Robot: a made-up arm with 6 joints. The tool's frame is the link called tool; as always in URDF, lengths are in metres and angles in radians. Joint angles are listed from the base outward.
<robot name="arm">
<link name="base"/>
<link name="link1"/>
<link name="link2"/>
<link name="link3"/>
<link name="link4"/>
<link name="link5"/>
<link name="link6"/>
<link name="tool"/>
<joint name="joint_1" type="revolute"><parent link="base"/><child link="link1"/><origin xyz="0.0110 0.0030 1.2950"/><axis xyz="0 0 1"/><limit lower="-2.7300" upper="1.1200"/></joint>
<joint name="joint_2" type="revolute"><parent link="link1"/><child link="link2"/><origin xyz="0.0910 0.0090 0.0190"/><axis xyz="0 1 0"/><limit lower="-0.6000" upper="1.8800"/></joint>
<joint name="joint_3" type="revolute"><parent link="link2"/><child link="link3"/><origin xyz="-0.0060 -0.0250 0.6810"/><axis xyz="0 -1 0"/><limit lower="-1.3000" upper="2.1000"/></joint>
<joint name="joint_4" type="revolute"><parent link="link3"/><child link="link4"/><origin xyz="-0.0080 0.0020 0.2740"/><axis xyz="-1 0 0"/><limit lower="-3.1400" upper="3.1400"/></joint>
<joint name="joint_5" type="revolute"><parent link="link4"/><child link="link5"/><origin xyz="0.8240 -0.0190 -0.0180"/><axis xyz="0 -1 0"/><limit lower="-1.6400" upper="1.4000"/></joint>
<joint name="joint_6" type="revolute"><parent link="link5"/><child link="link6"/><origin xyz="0.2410 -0.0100 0.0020"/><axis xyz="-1 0 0"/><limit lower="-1.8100" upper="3.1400"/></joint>
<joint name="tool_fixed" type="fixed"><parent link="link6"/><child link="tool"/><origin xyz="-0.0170 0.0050 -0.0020" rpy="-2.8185 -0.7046 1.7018"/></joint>
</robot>
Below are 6 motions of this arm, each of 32 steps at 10 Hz.
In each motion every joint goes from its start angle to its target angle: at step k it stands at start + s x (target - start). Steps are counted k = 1, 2, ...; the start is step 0. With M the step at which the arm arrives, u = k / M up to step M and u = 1 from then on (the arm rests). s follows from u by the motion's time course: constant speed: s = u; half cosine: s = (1 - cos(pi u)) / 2; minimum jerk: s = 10 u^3 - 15 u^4 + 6 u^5.
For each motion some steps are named. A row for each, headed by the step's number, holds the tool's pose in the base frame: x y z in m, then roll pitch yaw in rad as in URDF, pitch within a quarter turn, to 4 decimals.
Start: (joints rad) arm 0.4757 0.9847 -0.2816 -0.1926 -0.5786 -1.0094
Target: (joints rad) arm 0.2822 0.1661 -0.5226 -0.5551 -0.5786 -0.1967
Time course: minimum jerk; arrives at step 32
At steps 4, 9, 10, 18, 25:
4: 0.9863 0.4889 0.7877 -1.1376 0.1764 0.1585
9: 1.0144 0.4809 0.8757 -1.0786 0.1069 0.1981
10: 1.0222 0.4773 0.9050 -1.0610 0.0823 0.2106
18: 1.0590 0.4149 1.2115 -0.9359 -0.2187 0.3330
25: 1.0335 0.3528 1.4140 -0.9258 -0.4611 0.4267

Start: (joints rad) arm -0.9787 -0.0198 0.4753 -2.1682 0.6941 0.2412
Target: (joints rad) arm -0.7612 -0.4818 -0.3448 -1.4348 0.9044 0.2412
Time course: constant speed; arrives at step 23
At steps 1, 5, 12, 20, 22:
1: 0.4027 -0.7571 2.6146 0.4955 -0.3730 3.0402
5: 0.4026 -0.7302 2.5663 0.5067 -0.5013 2.9889
12: 0.3973 -0.6786 2.4746 0.5828 -0.7199 2.8745
20: 0.3873 -0.6155 2.3596 0.8051 -0.9378 2.6512
22: 0.3847 -0.5993 2.3291 0.8934 -0.9815 2.5691

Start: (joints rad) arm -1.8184 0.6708 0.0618 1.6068 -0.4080 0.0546
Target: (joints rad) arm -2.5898 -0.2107 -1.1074 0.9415 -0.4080 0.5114
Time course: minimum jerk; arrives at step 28
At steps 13, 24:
13: -0.7631 -0.9470 1.4860 -1.4604 0.6634 0.0167
24: -0.7087 -0.3182 1.3345 -1.3059 0.4231 -0.3909

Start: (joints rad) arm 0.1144 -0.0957 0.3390 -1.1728 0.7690 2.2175
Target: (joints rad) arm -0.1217 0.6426 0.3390 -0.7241 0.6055 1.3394
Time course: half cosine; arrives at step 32
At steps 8, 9, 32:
8: 0.9455 -0.0704 2.5976 2.9944 -0.0160 0.9860
9: 0.9792 -0.0745 2.5767 3.0039 -0.0115 0.9938
32: 1.5370 -0.2915 1.8821 -2.9009 -0.0474 1.1660

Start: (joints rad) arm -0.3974 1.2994 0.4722 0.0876 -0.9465 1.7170
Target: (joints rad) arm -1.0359 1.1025 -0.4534 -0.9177 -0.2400 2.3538
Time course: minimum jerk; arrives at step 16
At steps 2, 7, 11, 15, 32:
2: 1.3046 -0.6209 0.8515 -1.0103 -0.2468 2.2035
7: 1.0304 -0.7581 0.7162 -1.2207 -0.3575 1.9409
11: 0.6574 -0.8019 0.6171 -1.2561 -0.3605 1.4830
15: 0.4984 -0.7735 0.5965 -1.1940 -0.3295 1.2727
32: 0.4964 -0.7730 0.5963 -1.1930 -0.3290 1.2701

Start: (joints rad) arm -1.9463 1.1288 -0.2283 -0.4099 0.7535 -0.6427
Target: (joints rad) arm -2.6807 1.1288 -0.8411 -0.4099 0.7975 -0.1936
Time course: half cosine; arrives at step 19
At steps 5, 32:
5: -0.6404 -1.0147 0.6858 -1.4605 -0.9317 -2.0402
32: -0.6491 -0.2213 0.5616 -1.5697 -0.3199 -2.2728

